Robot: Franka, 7 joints.
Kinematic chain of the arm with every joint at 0, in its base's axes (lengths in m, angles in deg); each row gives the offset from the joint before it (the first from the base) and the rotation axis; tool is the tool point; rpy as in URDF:
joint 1: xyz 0 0 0.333 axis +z
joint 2: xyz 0 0 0 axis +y
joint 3: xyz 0 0 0.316 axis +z
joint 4: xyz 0.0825 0 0 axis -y
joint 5: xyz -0.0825 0 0.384 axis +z
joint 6: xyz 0 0 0 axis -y
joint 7: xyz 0.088 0 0 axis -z
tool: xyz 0 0 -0.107 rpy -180 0 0
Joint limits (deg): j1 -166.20..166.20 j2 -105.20..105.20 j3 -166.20..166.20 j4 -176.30..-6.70 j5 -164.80..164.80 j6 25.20..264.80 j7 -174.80..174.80
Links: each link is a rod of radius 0.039 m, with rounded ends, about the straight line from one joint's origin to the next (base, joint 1, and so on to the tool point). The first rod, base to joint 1, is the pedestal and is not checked.
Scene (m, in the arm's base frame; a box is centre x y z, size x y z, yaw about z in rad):
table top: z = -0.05
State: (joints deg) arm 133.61 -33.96 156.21 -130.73 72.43 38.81 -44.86
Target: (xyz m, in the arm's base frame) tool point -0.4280 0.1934 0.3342
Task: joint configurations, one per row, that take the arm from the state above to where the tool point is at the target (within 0.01 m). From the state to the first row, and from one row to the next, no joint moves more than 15 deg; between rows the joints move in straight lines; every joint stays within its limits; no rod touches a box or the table.
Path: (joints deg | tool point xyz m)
1: 119.17 -34.27 145.10 -130.18 72.20 43.62 -44.86 | 0.0883 -0.3946 0.2020
2: 104.73 -34.57 133.98 -129.64 71.98 48.44 -44.86 | -0.0966 -0.4038 0.2082
3: 90.29 -34.88 122.87 -129.09 71.75 53.25 -44.86 | -0.2716 -0.3319 0.2247
4: 75.85 -35.19 111.75 -128.54 71.52 58.06 -44.86 | -0.4015 -0.1894 0.2517
5: 61.41 -35.49 100.64 -127.99 71.30 62.88 -44.86 | -0.4583 -0.0021 0.2886
6: 46.97 -35.80 89.52 -127.45 71.07 67.69 -44.86 | -0.4280 0.1934 0.3342

